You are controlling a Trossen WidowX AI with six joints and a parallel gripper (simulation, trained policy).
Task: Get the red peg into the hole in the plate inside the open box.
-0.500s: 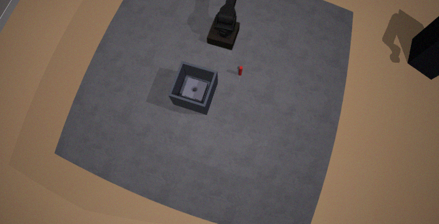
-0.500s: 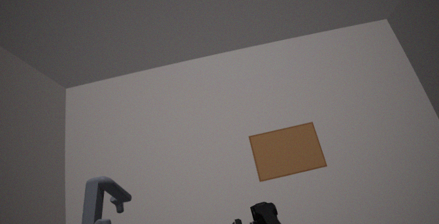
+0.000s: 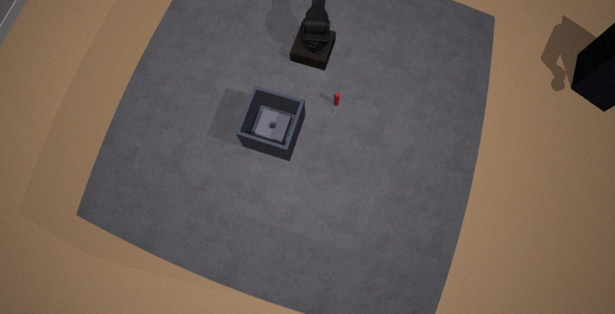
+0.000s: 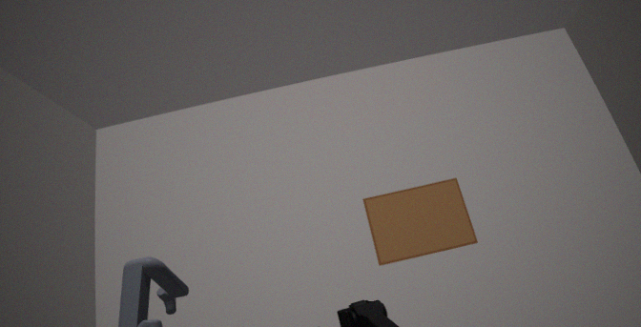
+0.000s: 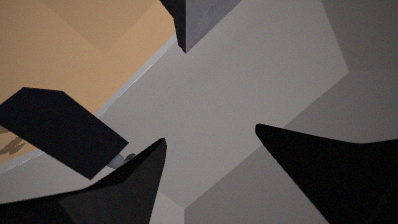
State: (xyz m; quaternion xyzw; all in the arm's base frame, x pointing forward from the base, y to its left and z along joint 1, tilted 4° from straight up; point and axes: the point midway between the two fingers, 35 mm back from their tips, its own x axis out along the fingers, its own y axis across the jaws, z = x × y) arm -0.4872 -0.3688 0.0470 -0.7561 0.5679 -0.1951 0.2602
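The red peg is 610 mm ahead of my gripper tip, 550 mm to the left of it and 100 mm below it. Round my gripper tip: plate 790 mm ahead, 420 mm to the left, 90 mm below.
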